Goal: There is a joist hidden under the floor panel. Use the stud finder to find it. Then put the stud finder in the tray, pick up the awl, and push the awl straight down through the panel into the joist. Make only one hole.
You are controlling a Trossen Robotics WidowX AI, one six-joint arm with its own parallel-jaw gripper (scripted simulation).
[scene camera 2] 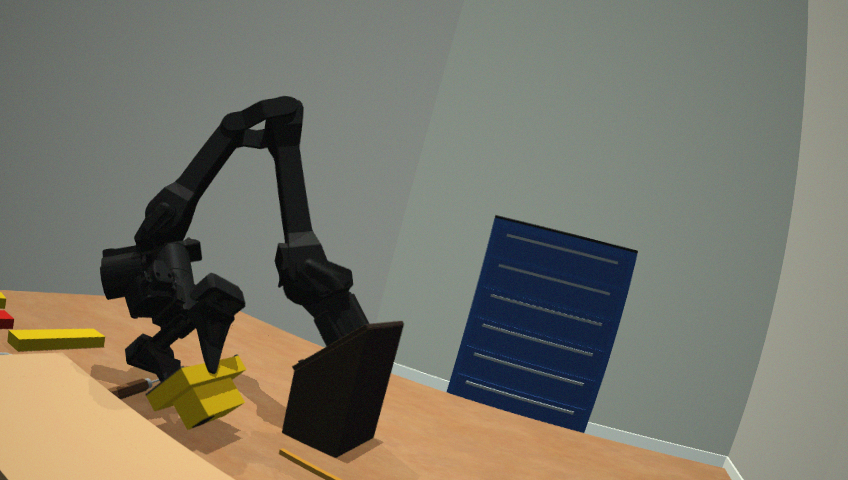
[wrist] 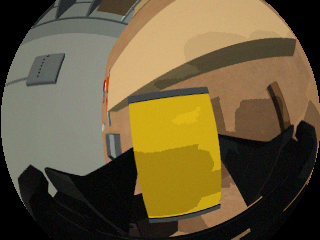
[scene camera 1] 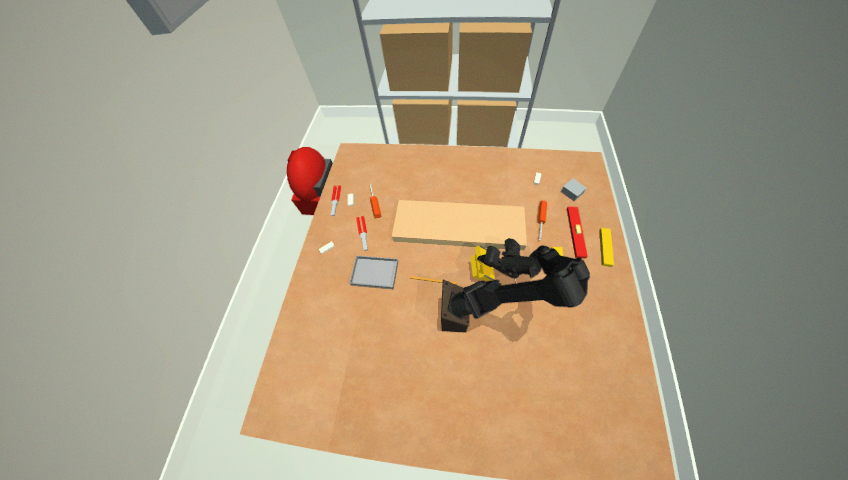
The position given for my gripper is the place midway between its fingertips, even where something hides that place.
Note:
In view: my gripper (scene camera 2: 193, 387), a yellow stud finder (scene camera 2: 199, 397) and a grey tray (scene camera 1: 375, 272).
The yellow stud finder is seen too in the wrist view (wrist: 174, 135). My gripper shows as well in the wrist view (wrist: 176, 146) and in scene camera 1 (scene camera 1: 483, 261).

